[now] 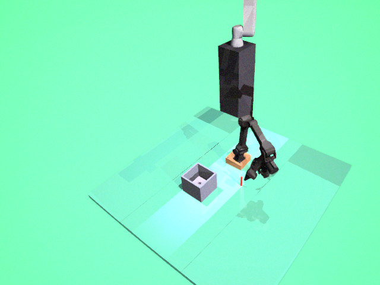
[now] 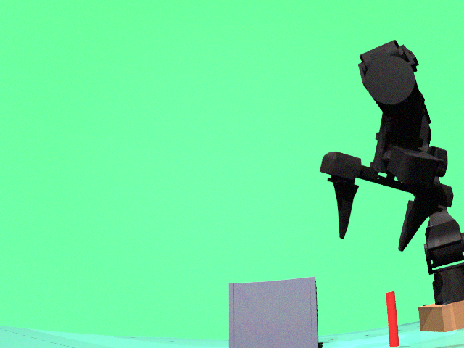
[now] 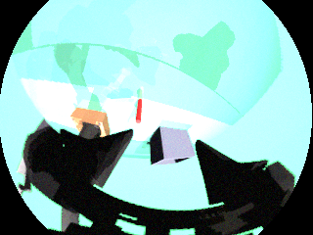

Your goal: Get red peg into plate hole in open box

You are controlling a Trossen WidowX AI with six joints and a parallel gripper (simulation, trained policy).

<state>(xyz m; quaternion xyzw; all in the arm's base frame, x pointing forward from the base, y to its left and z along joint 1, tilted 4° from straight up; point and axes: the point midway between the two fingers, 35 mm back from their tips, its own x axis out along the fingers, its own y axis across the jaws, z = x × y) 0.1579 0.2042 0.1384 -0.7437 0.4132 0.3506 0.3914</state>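
The red peg is 3 cm behind my gripper tip, 6 cm to the right of it and 10 cm below it.
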